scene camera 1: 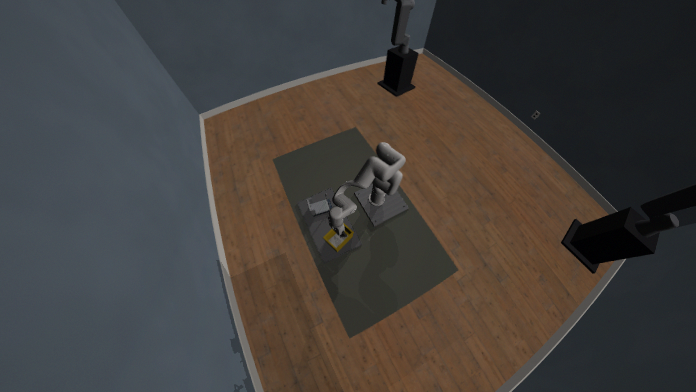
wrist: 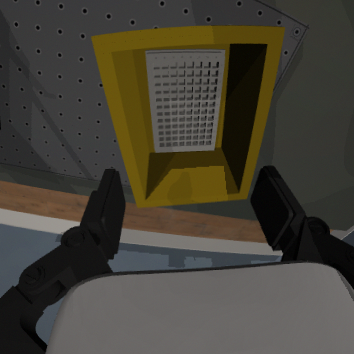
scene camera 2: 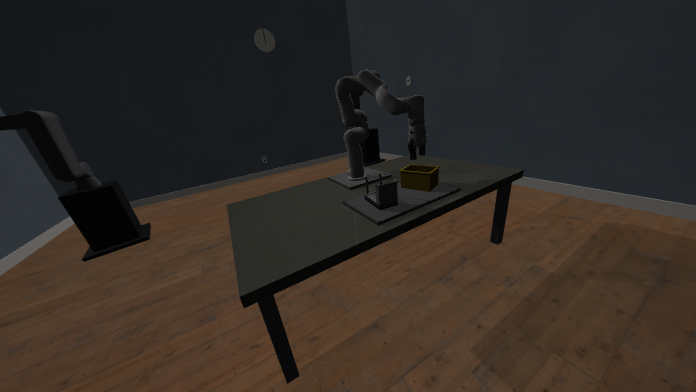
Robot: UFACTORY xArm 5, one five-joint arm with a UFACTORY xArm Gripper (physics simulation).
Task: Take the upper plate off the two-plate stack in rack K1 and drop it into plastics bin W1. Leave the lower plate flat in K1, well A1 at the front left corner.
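Frame: origin at the arm's base, x right, y ahead, z up, level; centimetres.
Where they show: gripper, between the fingertips: [wrist: 189, 184] [scene camera 2: 417, 157]; arm's base, origin of its link: [scene camera 1: 376, 198] [scene camera 2: 357, 177].
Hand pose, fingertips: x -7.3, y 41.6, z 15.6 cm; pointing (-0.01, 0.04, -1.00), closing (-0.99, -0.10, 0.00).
Things, the pixels of their top centre, and the offset from my fingertips. "spot": a spot on its surface instead. Level surfaces: height alone.
- yellow plastics bin W1, centre of its top: [wrist: 191, 139] [scene camera 2: 419, 168] [scene camera 1: 338, 234] dz -6.1, dx -0.9, dy +0.3 cm
- pale gridded plate, centre of its top: [wrist: 185, 108] [scene camera 1: 338, 238] dz -14.0, dx -1.1, dy +0.8 cm
- Rack K1, centre of its top: [scene camera 2: 379, 178] [scene camera 1: 319, 201] dz -4.1, dx +27.0, dy -2.6 cm
- pale flat surface, a spot on its surface: [scene camera 1: 319, 206] spot: dz -12.5, dx +27.4, dy -1.8 cm
- dark perforated board, centre of its top: [wrist: 59, 86] [scene camera 2: 401, 194] [scene camera 1: 327, 222] dz -16.0, dx +14.4, dy -0.2 cm
- table, height of its surface: dz -17.3 cm
My gripper [scene camera 1: 341, 233] [scene camera 2: 417, 153] [wrist: 189, 184] is open and empty, with its fingers wide apart above the yellow plastics bin W1 [scene camera 2: 419, 180] [wrist: 116, 100]. A pale gridded plate [wrist: 185, 105] lies inside the bin, below the fingertips and apart from them; in the wrist view it looks about flat on the bin's bottom. Rack K1 [scene camera 2: 387, 193] stands on the other part of the board, with a grey side panel and thin upright posts. In scene camera 1 a pale flat surface [scene camera 1: 319, 206] shows in the rack; its wells and well A1 are too small to tell.
The rack and bin share a dark perforated board [scene camera 2: 415, 203] [wrist: 45, 90] on the table [scene camera 2: 300, 225]. My arm's base plate [scene camera 1: 390, 210] is beside that board. The rack's thin posts stick up. Two other arms stand on black pedestals [scene camera 1: 400, 70] [scene camera 2: 102, 215] away from the table.
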